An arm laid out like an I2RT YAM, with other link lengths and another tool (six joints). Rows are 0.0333 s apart.
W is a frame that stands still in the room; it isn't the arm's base.
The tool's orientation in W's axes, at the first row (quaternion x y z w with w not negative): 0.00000, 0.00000, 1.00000, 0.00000
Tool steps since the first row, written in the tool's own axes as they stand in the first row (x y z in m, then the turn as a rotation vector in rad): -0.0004, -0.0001, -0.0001, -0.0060, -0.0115, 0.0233; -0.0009, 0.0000, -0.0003, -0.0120, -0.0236, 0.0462; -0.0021, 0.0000, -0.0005, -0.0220, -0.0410, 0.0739; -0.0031, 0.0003, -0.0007, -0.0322, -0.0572, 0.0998; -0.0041, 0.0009, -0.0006, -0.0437, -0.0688, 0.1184; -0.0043, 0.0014, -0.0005, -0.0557, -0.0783, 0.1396; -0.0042, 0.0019, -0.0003, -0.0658, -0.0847, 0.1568
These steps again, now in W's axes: 0.0004, 0.0001, -0.0001, 0.0060, 0.0115, 0.0233; 0.0009, 0.0000, -0.0003, 0.0120, 0.0236, 0.0462; 0.0021, 0.0000, -0.0005, 0.0220, 0.0410, 0.0739; 0.0031, -0.0003, -0.0007, 0.0322, 0.0572, 0.0998; 0.0041, -0.0009, -0.0006, 0.0437, 0.0688, 0.1184; 0.0043, -0.0014, -0.0005, 0.0557, 0.0783, 0.1396; 0.0042, -0.0019, -0.0003, 0.0658, 0.0847, 0.1568
